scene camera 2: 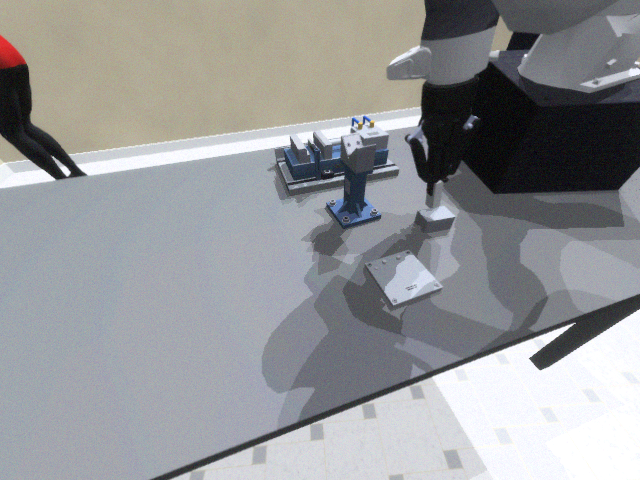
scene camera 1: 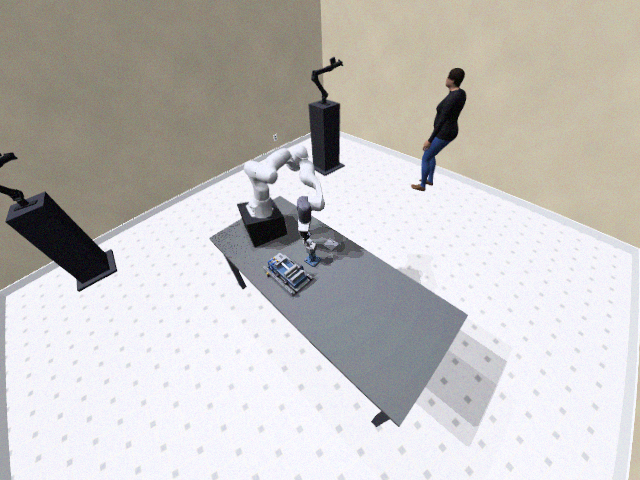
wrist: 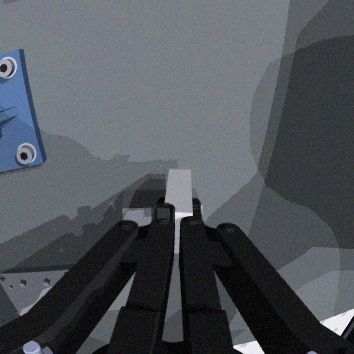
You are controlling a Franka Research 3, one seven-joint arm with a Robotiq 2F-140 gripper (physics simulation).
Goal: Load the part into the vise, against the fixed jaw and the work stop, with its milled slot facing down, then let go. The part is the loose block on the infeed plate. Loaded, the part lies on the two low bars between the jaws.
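Note:
The part, a light grey block [scene camera 2: 435, 219] [wrist: 137, 215], lies on the table beside the infeed plate [scene camera 2: 404, 280] [wrist: 30, 287], off it on the robot-base side. Its milled slot cannot be made out. My gripper [scene camera 2: 433, 197] [wrist: 179, 185] points down and is shut with nothing between its fingers. Its light fingertips are right at the block's upper rear side in scene camera 2; contact cannot be told. In the wrist view the fingers hide much of the block. The blue vise [scene camera 1: 290, 272] [scene camera 2: 330, 161] stands at the far side, with grey jaws [scene camera 2: 298, 148] [scene camera 2: 323, 144] standing apart.
A blue stand [scene camera 1: 312, 261] [scene camera 2: 354, 193] with a tilted grey head rises between the vise and the infeed plate; its bolted base [wrist: 19, 120] is at the left of the wrist view. The black robot pedestal [scene camera 1: 264, 227] [scene camera 2: 558, 144] is close behind the gripper. A person [scene camera 1: 447, 121] stands beyond the table.

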